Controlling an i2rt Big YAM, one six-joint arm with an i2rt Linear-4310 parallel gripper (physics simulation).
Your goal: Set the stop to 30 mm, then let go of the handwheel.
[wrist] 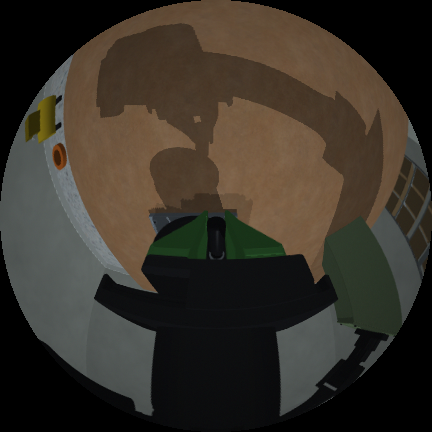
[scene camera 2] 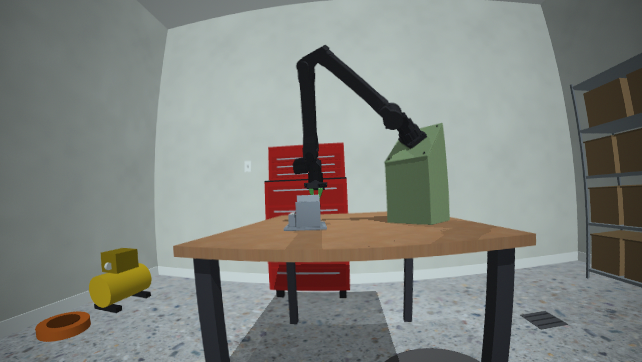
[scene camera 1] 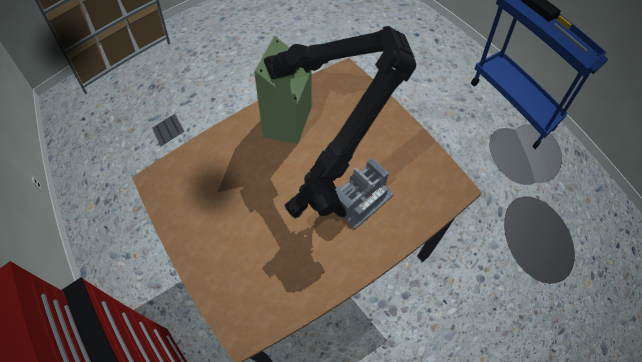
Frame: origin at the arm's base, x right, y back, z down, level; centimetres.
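Where they show: gripper, between the fingertips: (wrist: 215,215); arm's base, origin of its link: (scene camera 2: 413,138) (scene camera 1: 279,66).
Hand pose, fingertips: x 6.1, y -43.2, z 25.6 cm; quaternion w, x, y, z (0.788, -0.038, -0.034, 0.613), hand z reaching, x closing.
Each offset is from my fingertips to the top centre of the thing. "*": to the spot under its first point.
The grey stop fixture (scene camera 1: 355,219) (scene camera 2: 308,214) stands on the wooden table, with rails, a sliding block @(dy +1.0, dx -17.4, dz -4.8 cm) (scene camera 1: 362,179) between its end blocks and a white scale @(* dy -4.9, dx -18.3, dz +2.0 cm) (scene camera 1: 373,199) along its side. The scale's numbers and small red mark are too small to read. The black handwheel @(* dy -4.1, dx -5.5, dz +2.5 cm) (wrist: 175,227) is at the fixture's end, largely hidden by the fingers and arm. My gripper (scene camera 2: 316,192) (wrist: 215,215) points down, its green fingers shut on the wheel's black handle @(dy +0.4, dx -1.5, dz -2.5 cm) (wrist: 216,239). In scene camera 1 the arm hides the fingers.
A green slanted pedestal (scene camera 1: 282,112) (scene camera 2: 408,192) (wrist: 367,280) stands on the table (scene camera 1: 200,240) (scene camera 2: 350,250), with the arm's other end on its top. A red tool cabinet (scene camera 2: 306,160), blue cart (scene camera 1: 520,90) and shelf rack (scene camera 2: 580,175) stand around.
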